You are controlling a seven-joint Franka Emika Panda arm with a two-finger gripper.
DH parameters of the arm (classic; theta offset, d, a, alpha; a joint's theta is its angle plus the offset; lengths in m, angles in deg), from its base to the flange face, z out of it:
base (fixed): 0 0 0 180
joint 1: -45.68 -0.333 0 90
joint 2: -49.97 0 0 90
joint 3: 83.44 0.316 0.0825 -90
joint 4: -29.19 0 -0.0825 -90
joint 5: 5.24 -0.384 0 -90
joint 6: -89.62 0 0.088 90
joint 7: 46.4 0.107 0 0
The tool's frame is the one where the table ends.
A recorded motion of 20 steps. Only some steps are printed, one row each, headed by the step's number.
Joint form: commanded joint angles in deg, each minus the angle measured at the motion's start. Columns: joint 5, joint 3, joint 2, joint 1, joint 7, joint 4, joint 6.
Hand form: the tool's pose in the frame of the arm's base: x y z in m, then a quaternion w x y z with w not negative. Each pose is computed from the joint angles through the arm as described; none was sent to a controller.
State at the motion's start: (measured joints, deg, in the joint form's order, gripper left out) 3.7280 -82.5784 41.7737 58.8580 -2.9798 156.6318 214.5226
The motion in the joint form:
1: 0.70 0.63 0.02 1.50 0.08 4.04 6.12
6: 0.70 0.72 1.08 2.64 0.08 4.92 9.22
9: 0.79 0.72 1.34 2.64 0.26 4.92 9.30
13: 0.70 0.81 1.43 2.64 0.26 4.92 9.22
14: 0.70 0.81 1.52 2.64 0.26 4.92 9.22
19: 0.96 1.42 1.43 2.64 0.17 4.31 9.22
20: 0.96 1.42 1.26 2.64 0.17 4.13 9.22
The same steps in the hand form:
1: 0.4906 -0.1187 0.4217 0.04910 0.89906 -0.42714 0.08264
6: 0.4913 -0.1272 0.4106 0.04495 0.89590 -0.43244 0.09131
9: 0.4918 -0.1273 0.4084 0.04557 0.89561 -0.43327 0.08996
13: 0.4920 -0.1265 0.4075 0.04536 0.89586 -0.43308 0.08844
14: 0.4921 -0.1266 0.4067 0.04549 0.89593 -0.43307 0.08767
19: 0.4959 -0.1219 0.4124 0.04617 0.89846 -0.42631 0.09436
20: 0.4964 -0.1220 0.4154 0.04560 0.89814 -0.42637 0.09735

